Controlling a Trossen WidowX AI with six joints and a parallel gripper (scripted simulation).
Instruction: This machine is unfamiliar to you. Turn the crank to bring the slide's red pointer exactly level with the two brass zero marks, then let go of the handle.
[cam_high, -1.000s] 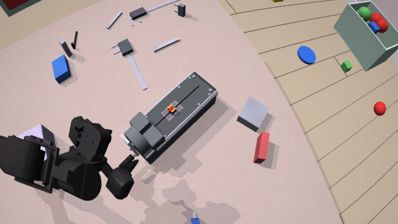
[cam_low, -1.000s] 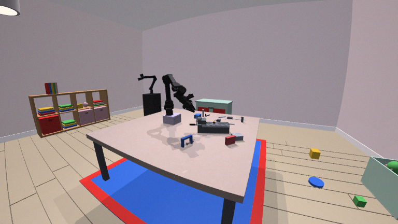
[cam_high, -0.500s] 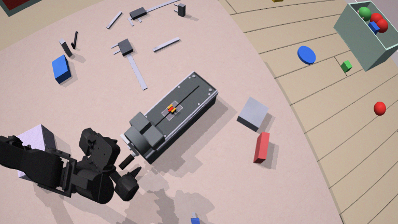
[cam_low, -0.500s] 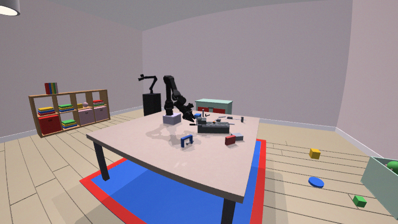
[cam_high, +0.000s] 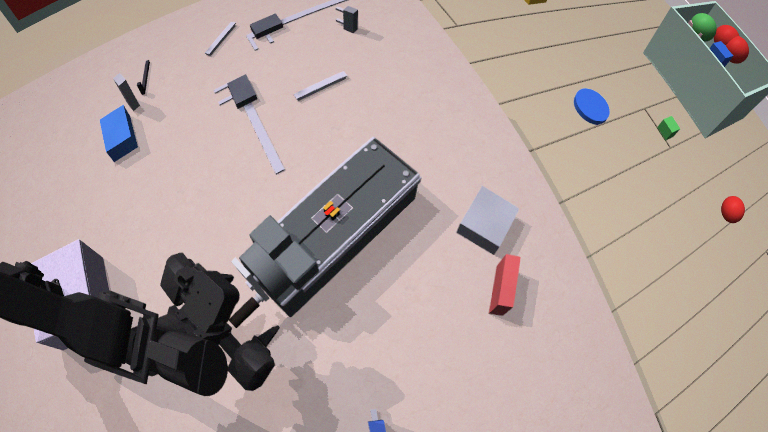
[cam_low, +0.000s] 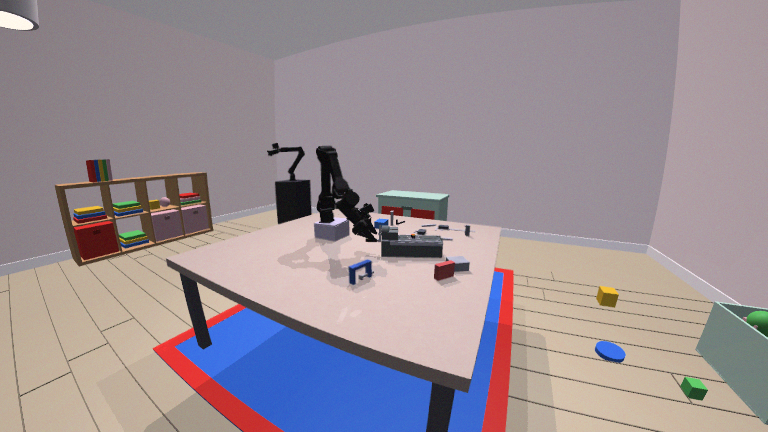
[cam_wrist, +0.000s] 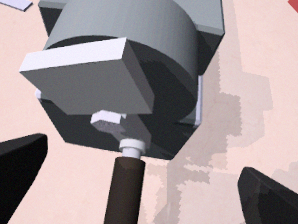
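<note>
Right now my gripper tip is 2 cm past the dark brown crank handle and 2 cm above it. Round my gripper tip: red pointer 15 cm ahead, 6 cm to the left; red block 31 cm ahead, 15 cm to the right, 5 cm below; grey block 35 cm ahead, 6 cm below, 5 cm to the right.
</note>
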